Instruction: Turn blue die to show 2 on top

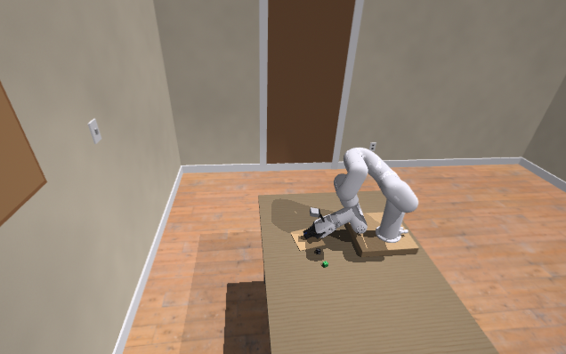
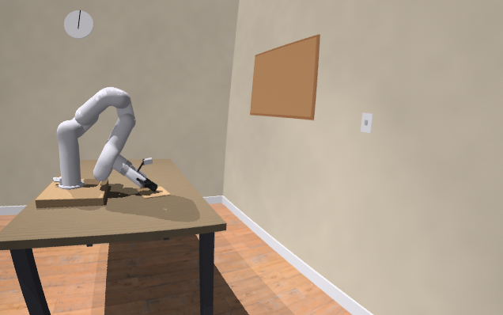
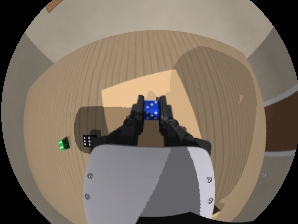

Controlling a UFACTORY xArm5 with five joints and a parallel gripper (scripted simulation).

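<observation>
Now: the blue die 1 cm below my hand and 1 cm ahead of it. The rest, counted from my hand: green die: 19 cm to the left, 5 cm behind, 2 cm below; then black die: 10 cm to the left, 4 cm behind, 2 cm below; then tan mat: 3 cm below.
</observation>
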